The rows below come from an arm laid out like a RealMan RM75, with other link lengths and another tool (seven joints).
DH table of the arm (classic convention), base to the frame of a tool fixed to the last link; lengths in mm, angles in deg. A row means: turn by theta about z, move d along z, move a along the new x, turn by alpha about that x. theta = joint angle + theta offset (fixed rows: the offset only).
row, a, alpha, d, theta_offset
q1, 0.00, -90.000, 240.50, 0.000
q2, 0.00, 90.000, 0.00, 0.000
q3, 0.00, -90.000, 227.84, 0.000
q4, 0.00, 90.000, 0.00, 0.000
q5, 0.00, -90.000, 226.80, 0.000
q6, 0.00, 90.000, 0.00, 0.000
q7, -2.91, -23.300, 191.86, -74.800
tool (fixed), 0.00, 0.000, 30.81, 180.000
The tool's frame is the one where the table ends.
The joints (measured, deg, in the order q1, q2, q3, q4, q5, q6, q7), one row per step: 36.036, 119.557, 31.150, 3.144, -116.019, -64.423, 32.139; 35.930, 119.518, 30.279, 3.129, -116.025, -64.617, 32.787; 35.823, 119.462, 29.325, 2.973, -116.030, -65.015, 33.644; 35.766, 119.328, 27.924, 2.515, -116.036, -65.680, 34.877; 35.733, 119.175, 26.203, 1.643, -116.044, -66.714, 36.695; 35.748, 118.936, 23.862, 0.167, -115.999, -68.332, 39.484; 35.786, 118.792, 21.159, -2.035, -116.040, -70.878, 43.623; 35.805, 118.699, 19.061, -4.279, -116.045, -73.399, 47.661; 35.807, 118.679, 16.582, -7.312, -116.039, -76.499, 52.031; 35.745, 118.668, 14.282, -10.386, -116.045, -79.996, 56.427; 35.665, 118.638, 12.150, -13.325, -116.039, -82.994, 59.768; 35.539, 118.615, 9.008, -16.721, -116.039, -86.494, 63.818; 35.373, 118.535, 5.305, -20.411, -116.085, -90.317, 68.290; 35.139, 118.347, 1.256, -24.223, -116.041, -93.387, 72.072; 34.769, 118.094, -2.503, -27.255, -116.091, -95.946, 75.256; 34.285, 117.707, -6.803, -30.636, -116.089, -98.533, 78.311
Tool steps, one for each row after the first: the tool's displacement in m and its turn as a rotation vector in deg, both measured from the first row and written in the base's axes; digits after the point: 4 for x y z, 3 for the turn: -0.0009, -0.0015, -0.0020, -0.644, 0.179, 0.383; -0.0018, -0.0032, -0.0032, -1.253, 0.436, 0.877; -0.0028, -0.0050, -0.0037, -2.024, 0.575, 1.668; -0.0038, -0.0072, -0.0030, -2.895, 0.839, 2.680; -0.0050, -0.0098, -0.0002, -4.001, 1.309, 4.109; -0.0080, -0.0135, 0.0044, -5.407, 2.532, 6.103; -0.0106, -0.0168, 0.0107, -6.548, 3.957, 7.824; -0.0137, -0.0210, 0.0186, -7.915, 5.013, 9.969; -0.0184, -0.0262, 0.0273, -9.399, 6.208, 12.404; -0.0221, -0.0309, 0.0350, -10.795, 6.439, 14.579; -0.0281, -0.0379, 0.0413, -13.361, 6.538, 17.335; -0.0357, -0.0465, 0.0468, -16.861, 6.458, 20.368; -0.0411, -0.0541, 0.0516, -20.515, 5.199, 22.804; -0.0453, -0.0620, 0.0539, -24.232, 4.012, 24.705; -0.0491, -0.0705, 0.0563, -28.342, 2.060, 26.577
